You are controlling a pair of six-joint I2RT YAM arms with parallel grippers.
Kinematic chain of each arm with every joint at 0, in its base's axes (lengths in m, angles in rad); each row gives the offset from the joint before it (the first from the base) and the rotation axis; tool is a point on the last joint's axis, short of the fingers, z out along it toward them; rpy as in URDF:
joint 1: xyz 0 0 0.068 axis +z
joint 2: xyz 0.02 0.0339 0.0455 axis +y
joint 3: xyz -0.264 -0.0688 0 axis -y
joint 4: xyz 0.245 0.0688 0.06 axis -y
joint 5: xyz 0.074 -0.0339 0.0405 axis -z
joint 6: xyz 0.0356 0 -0.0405 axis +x
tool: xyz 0 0 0 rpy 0 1.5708 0
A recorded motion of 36 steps. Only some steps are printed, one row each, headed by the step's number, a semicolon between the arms.
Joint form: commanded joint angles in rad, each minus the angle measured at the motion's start. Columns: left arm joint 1, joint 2, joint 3, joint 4, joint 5, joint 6; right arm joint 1, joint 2, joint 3, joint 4, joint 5, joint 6.
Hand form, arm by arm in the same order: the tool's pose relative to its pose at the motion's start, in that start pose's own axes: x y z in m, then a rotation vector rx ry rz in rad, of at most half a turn. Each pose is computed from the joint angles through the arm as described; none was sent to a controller.
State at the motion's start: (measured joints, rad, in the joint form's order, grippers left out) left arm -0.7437 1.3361 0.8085 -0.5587 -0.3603 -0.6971; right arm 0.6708 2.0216 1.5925 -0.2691 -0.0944 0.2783
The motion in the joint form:
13: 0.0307 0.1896 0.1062 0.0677 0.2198 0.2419; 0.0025 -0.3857 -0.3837 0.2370 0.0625 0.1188
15: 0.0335 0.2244 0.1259 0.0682 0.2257 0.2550; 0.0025 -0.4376 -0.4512 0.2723 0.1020 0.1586
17: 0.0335 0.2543 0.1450 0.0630 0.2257 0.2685; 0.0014 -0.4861 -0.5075 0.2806 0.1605 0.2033
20: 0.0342 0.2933 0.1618 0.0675 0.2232 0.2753; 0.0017 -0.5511 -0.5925 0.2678 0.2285 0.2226
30: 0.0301 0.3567 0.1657 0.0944 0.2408 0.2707; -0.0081 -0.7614 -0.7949 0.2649 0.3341 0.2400
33: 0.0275 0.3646 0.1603 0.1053 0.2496 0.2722; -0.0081 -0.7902 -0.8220 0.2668 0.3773 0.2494
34: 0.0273 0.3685 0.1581 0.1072 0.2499 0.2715; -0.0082 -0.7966 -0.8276 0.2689 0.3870 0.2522
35: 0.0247 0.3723 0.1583 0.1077 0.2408 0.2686; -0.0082 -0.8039 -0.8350 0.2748 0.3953 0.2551
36: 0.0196 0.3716 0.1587 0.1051 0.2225 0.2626; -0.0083 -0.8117 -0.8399 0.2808 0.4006 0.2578
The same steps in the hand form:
13: -0.0162 -0.0271 0.0315 0.1608 0.1308 0.2185; 0.0182 0.0028 -0.0945 -0.0223 -0.2450 0.1017
15: -0.0181 -0.0306 0.0379 0.1578 0.1448 0.2324; 0.0274 -0.0004 -0.1040 0.0026 -0.2772 0.1450
17: -0.0193 -0.0340 0.0430 0.1507 0.1571 0.2497; 0.0366 -0.0048 -0.1131 0.0510 -0.3002 0.1973
20: -0.0197 -0.0376 0.0511 0.1398 0.1700 0.2601; 0.0554 -0.0116 -0.1227 0.1233 -0.2964 0.2243
30: -0.0135 -0.0426 0.0673 0.1397 0.2071 0.2657; 0.0944 -0.0260 -0.1592 0.2236 -0.3460 0.2580
33: -0.0112 -0.0435 0.0698 0.1474 0.2138 0.2695; 0.0997 -0.0286 -0.1639 0.2604 -0.3672 0.2719
34: -0.0101 -0.0433 0.0711 0.1455 0.2175 0.2699; 0.1006 -0.0291 -0.1651 0.2677 -0.3741 0.2759
35: -0.0094 -0.0438 0.0719 0.1371 0.2155 0.2706; 0.1016 -0.0295 -0.1663 0.2724 -0.3831 0.2802
36: -0.0088 -0.0444 0.0712 0.1226 0.2075 0.2707; 0.1018 -0.0296 -0.1679 0.2733 -0.3937 0.2843

